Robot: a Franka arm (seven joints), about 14 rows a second.
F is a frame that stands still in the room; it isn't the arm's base.
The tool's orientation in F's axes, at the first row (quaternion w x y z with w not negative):
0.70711, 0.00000, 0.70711, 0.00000
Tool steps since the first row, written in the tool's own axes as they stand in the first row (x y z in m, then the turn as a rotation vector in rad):
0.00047, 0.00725, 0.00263, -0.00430, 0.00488, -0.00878
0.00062, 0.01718, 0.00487, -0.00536, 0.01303, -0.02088
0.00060, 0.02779, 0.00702, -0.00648, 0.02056, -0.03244
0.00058, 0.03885, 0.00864, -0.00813, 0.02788, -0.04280
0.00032, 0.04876, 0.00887, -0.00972, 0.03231, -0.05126
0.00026, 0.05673, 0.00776, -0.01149, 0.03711, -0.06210
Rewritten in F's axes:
0.00263, 0.00725, -0.00047, -0.00878, 0.00488, 0.00430
0.00487, 0.01718, -0.00062, -0.02088, 0.01303, 0.00536
0.00702, 0.02779, -0.00060, -0.03244, 0.02056, 0.00648
0.00864, 0.03885, -0.00058, -0.04280, 0.02788, 0.00813
0.00887, 0.04876, -0.00032, -0.05126, 0.03231, 0.00972
0.00776, 0.05673, -0.00026, -0.06210, 0.03711, 0.01149

